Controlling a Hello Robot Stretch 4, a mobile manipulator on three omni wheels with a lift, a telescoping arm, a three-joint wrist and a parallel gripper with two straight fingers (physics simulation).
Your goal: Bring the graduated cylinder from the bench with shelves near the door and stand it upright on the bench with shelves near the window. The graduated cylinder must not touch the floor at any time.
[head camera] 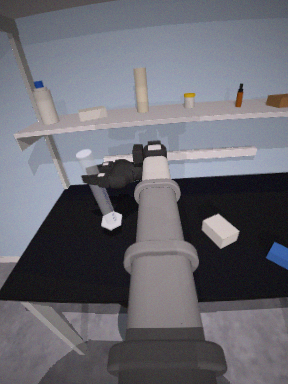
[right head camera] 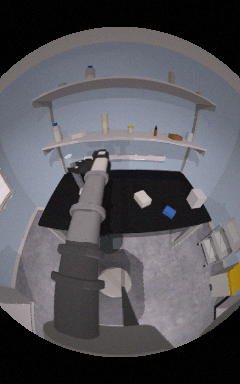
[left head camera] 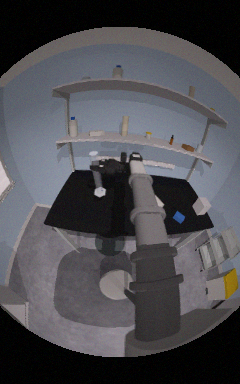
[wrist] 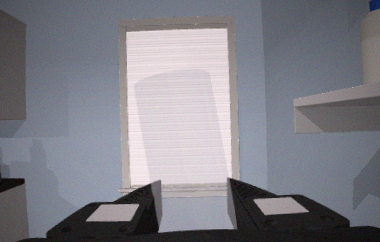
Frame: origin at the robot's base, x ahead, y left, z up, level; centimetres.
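Seen in the pictures: gripper, fingertip midpoint: point(head camera: 84, 175) point(right head camera: 68, 166) point(left head camera: 90, 164) point(wrist: 194, 196); robot's base at its link origin: point(right head camera: 114, 281) point(left head camera: 115, 283).
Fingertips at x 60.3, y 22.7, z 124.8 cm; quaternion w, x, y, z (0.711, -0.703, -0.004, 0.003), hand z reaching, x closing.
Note:
Pixels of each thing's top centre, then the offset from my fingertips to it. "pt": a spot on its surface instead. Level surfaces: height alone.
- clear graduated cylinder at its top centre: point(wrist: 213, 71) point(head camera: 88, 148) point(left head camera: 95, 150) point(right head camera: 70, 153) dx +1.3, dy -3.1, dz +8.1 cm
- black bench top at its surface level: dz -36.2 cm
- window at a spot on its surface: point(wrist: 175, 45) pt dx -10.1, dy +157.9, dz +61.6 cm
- white box at its top centre: point(head camera: 220, 225) point(right head camera: 142, 195) dx +4.4, dy -48.5, dz -30.4 cm
- blue block at its top centre: point(head camera: 284, 252) point(right head camera: 169, 210) point(left head camera: 179, 215) dx -9.5, dy -68.4, dz -32.2 cm
- lower shelf at its surface level: dz +9.5 cm
- blue-capped bottle at a spot on its surface: point(head camera: 46, 105) pt dx +33.7, dy +22.9, dz +17.7 cm
- tall beige cylinder at a spot on its surface: point(head camera: 141, 91) pt dx +37.7, dy -18.8, dz +18.4 cm
- shelf end at a spot on its surface: point(wrist: 340, 95) pt dx +23.4, dy +18.8, dz +8.6 cm
The clear graduated cylinder point(head camera: 102, 197) point(left head camera: 97, 181) point(right head camera: 77, 181) has a white hexagonal base and stands between the fingers, base down. In the wrist view the translucent cylinder point(wrist: 180, 125) leans slightly. My gripper point(head camera: 95, 172) point(left head camera: 95, 166) point(right head camera: 74, 167) point(wrist: 194, 196) is shut on it above the base. The base shows against the left part of the black bench top point(head camera: 255, 200) point(left head camera: 65, 200) point(right head camera: 120, 215); I cannot tell whether it touches. Shelves stand over this bench, and the wrist view shows a window point(wrist: 175, 45) beyond the fingers.
A white box point(head camera: 220, 231) point(right head camera: 142, 199) and a blue block point(head camera: 280, 256) point(left head camera: 179, 217) point(right head camera: 169, 212) lie right of the arm. The lower shelf point(head camera: 165, 117) holds a blue-capped bottle point(head camera: 46, 105), a tall beige cylinder point(head camera: 141, 91) and small containers. A shelf end point(wrist: 340, 95) is at right.

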